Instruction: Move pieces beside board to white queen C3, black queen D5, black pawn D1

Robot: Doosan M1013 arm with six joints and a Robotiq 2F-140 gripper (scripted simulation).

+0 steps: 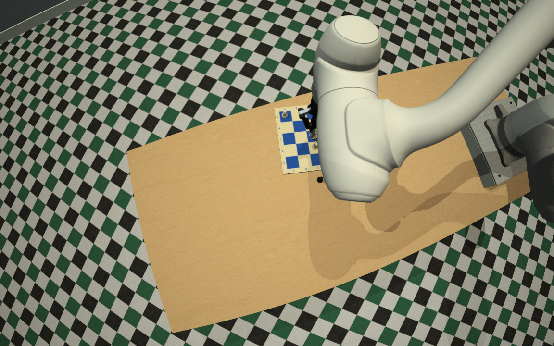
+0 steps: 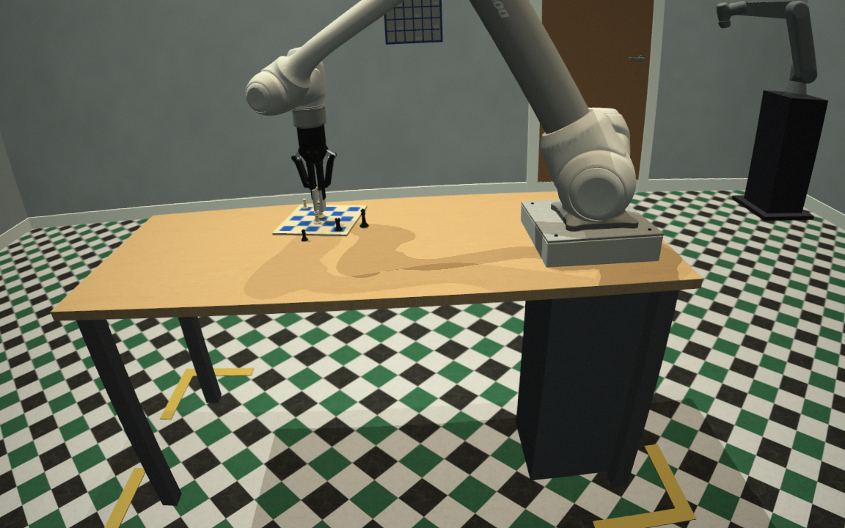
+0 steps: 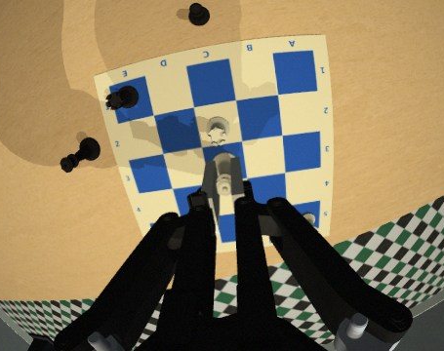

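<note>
Now: hand 3 cm above the white queen. Also, from my hand: cream board (6 cm below); black queen (13 cm behind, 6 cm to the left, 4 cm below); black pawn (2 cm ahead, 14 cm to the left, 5 cm below).
</note>
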